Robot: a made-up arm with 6 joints.
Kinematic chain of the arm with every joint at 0, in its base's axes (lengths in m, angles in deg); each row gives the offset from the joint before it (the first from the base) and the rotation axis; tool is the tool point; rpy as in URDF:
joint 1: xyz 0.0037 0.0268 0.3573 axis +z
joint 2: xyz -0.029 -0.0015 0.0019 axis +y
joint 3: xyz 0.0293 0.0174 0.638 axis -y
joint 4: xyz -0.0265 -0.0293 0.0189 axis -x
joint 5: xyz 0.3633 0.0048 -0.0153 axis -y
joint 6: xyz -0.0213 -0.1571 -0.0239 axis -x
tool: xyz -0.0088 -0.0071 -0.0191 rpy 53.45 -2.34 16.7
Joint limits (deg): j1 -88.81..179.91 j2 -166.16..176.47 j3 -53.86..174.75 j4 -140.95..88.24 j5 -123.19..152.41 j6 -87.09..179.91
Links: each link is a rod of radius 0.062 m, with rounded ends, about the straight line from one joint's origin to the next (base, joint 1, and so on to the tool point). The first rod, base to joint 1, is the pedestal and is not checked.
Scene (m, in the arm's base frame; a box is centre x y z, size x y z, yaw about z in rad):
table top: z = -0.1
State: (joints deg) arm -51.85 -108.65 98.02 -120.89 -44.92 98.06
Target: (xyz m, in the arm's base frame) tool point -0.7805 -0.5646 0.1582
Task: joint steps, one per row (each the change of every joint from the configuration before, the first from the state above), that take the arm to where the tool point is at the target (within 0.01 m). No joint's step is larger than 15 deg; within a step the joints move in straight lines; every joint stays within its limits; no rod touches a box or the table.
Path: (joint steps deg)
1: 12.96 0.03 0.49 2.26 -0.55 0.30
2: 12.97 0.04 0.49 2.27 -0.55 0.30
3: 12.96 0.03 0.48 2.26 -0.55 0.29
4: 12.97 0.03 0.49 2.27 -0.55 0.30
5: 12.96 0.03 0.49 2.26 -0.55 0.30
6: 12.97 0.04 0.49 2.26 -0.55 0.30
7: 12.96 0.03 0.49 2.27 -0.56 0.29

